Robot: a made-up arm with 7 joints.
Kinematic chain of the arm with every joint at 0, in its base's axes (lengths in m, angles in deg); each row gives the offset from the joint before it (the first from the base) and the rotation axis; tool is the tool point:
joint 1: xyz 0 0 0.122 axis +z
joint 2: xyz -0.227 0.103 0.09 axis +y
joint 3: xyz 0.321 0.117 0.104 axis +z
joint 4: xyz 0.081 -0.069 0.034 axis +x
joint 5: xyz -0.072 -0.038 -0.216 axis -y
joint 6: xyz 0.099 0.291 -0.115 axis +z
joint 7: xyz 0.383 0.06 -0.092 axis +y
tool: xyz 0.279 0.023 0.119
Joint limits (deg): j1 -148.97..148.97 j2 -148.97..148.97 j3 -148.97..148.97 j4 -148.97..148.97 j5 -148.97..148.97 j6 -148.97..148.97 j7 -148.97..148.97
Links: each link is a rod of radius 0.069 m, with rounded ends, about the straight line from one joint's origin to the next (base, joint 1, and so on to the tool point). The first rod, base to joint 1, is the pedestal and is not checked.
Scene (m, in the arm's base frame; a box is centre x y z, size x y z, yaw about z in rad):
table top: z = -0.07
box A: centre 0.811 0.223 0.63 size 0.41 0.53 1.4 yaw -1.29
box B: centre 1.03 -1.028 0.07 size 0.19 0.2 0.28 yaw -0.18
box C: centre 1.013 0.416 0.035 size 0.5 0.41 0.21 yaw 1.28
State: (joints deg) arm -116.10 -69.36 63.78 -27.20 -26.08 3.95 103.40
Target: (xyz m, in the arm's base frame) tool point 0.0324 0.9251 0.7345
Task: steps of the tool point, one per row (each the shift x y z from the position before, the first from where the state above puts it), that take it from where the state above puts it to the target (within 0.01 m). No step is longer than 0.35 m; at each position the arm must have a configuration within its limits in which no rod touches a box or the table.
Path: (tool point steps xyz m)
1: 0.1336 0.0760 0.1015
2: 0.0822 0.0956 0.0430
3: 0.0528 0.0913 -0.0172
4: 0.0479 0.0896 -0.0682
5: 0.0502 0.1083 -0.1035
6: 0.0350 0.1463 -0.1185
7: -0.0145 0.1827 -0.1128
8: 0.0465 -0.0733 0.3340
9: -0.0629 0.0699 0.3297
10: -0.1300 0.2083 0.2271
11: -0.1326 0.2926 0.0577
12: -0.0800 0.2890 -0.1262
13: -0.0088 0.1945 -0.2696

